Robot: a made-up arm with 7 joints. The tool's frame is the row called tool.
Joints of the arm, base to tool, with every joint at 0 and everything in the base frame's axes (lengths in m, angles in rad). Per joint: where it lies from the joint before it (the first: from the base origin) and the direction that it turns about. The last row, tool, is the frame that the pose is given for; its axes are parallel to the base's.
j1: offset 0 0.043 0 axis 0 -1 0
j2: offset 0 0.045 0 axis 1 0 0
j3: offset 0 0 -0.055 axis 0 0 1
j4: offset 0 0 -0.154 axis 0 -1 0
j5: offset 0 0 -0.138 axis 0 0 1
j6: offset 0 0 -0.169 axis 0 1 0
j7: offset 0 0 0 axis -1 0 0
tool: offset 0 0 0
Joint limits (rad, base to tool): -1.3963..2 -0.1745..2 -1.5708..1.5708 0..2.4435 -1.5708..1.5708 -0.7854..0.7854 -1.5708..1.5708
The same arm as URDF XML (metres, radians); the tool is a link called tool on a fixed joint. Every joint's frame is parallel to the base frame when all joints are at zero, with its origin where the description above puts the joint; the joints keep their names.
<robot name="arm">
  <joint name="tool_joint" type="fixed">
    <parent link="link7"/>
    <child link="tool"/>
    <origin xyz="0 0 0"/>
  </joint>
  <joint name="j7" type="revolute">
    <parent link="link6"/>
    <child link="link7"/>
    <origin xyz="0 0 0"/>
    <axis xyz="-1 0 0"/>
    <limit lower="-1.5708" upper="1.5708"/>
  </joint>
  <joint name="j6" type="revolute">
    <parent link="link5"/>
    <child link="link6"/>
    <origin xyz="0 0 -0.169"/>
    <axis xyz="0 1 0"/>
    <limit lower="-0.7854" upper="0.7854"/>
  </joint>
  <joint name="j5" type="revolute">
    <parent link="link4"/>
    <child link="link5"/>
    <origin xyz="0 0 -0.138"/>
    <axis xyz="0 0 1"/>
    <limit lower="-1.5708" upper="1.5708"/>
  </joint>
  <joint name="j4" type="revolute">
    <parent link="link3"/>
    <child link="link4"/>
    <origin xyz="0 0 -0.154"/>
    <axis xyz="0 -1 0"/>
    <limit lower="0" upper="2.4435"/>
  </joint>
  <joint name="j3" type="revolute">
    <parent link="link2"/>
    <child link="link3"/>
    <origin xyz="0 0 -0.055"/>
    <axis xyz="0 0 1"/>
    <limit lower="-1.5708" upper="1.5708"/>
  </joint>
  <joint name="j2" type="revolute">
    <parent link="link1"/>
    <child link="link2"/>
    <origin xyz="0 0.045 0"/>
    <axis xyz="1 0 0"/>
    <limit lower="-0.1745" upper="2"/>
  </joint>
  <joint name="j1" type="revolute">
    <parent link="base"/>
    <child link="link1"/>
    <origin xyz="0 0.043 0"/>
    <axis xyz="0 -1 0"/>
    <limit lower="-1.3963" upper="2"/>
  </joint>
  <link name="base"/>
  <link name="link1"/>
  <link name="link2"/>
  <link name="link3"/>
  <link name="link4"/>
  <link name="link5"/>
  <link name="link6"/>
  <link name="link7"/>
  <link name="tool"/>
</robot>

